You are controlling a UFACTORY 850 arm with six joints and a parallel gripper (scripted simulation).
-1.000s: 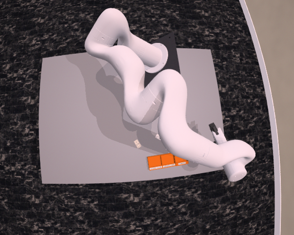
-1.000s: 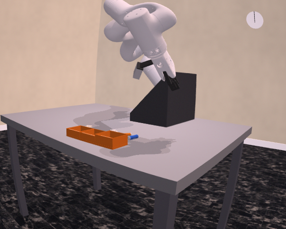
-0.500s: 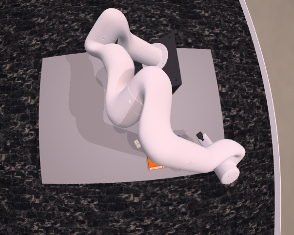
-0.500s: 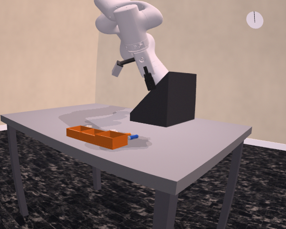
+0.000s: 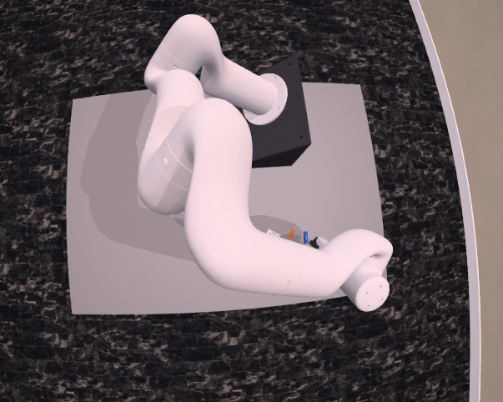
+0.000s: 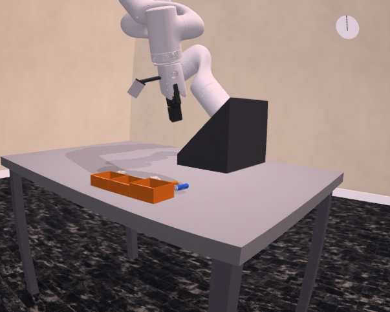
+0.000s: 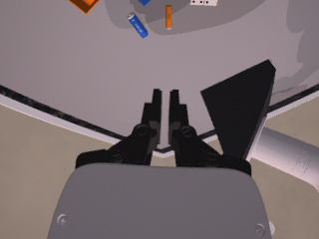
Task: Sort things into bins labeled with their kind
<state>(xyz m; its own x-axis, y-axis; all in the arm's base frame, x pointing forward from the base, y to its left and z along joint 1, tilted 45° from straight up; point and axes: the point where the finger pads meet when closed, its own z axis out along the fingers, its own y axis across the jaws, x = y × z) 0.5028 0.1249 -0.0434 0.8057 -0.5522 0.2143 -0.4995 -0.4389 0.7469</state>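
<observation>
Right now the orange three-compartment bin is 190 mm below my hand, 110 mm ahead of it and 70 mm to the right of it. Also, from my hand: blue-and-white block: 210 mm below, 50 mm to the right, 30 mm ahead; orange battery: 210 mm below, 40 mm to the right, 40 mm behind; blue battery: 210 mm below, 20 mm to the left, 20 mm behind.
</observation>
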